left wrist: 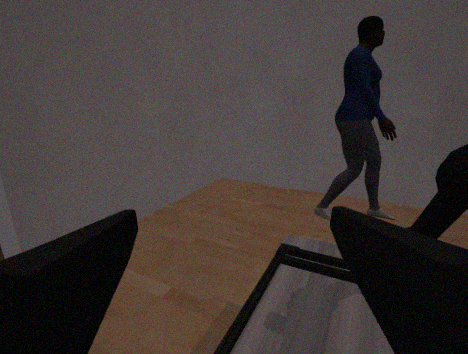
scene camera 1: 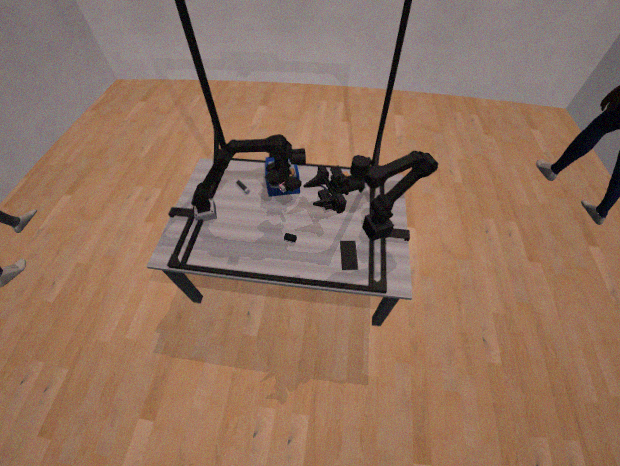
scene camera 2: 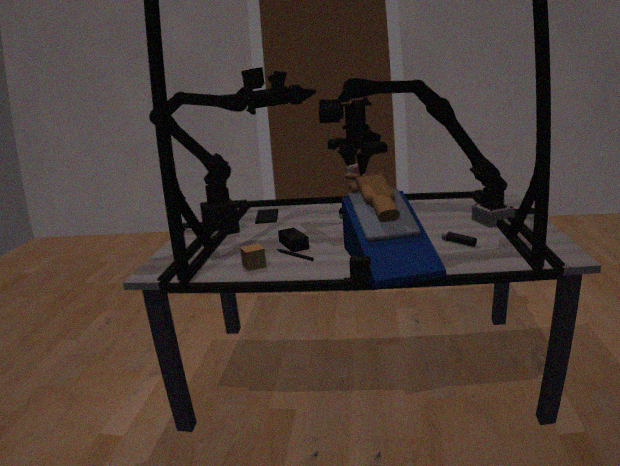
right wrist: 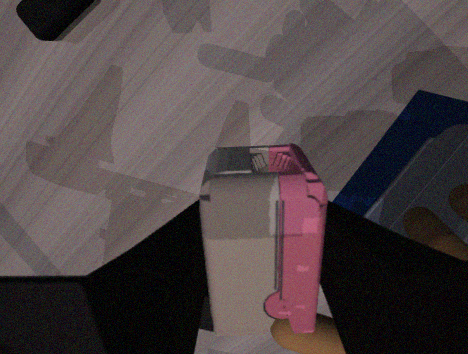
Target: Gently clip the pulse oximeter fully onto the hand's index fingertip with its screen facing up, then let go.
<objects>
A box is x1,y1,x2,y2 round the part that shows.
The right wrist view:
my right gripper: 257,208 [0,200,467,353]
pulse oximeter: 263,209 [199,143,327,335]
black flat block: 44,27 [16,0,100,40], on the table
</objects>
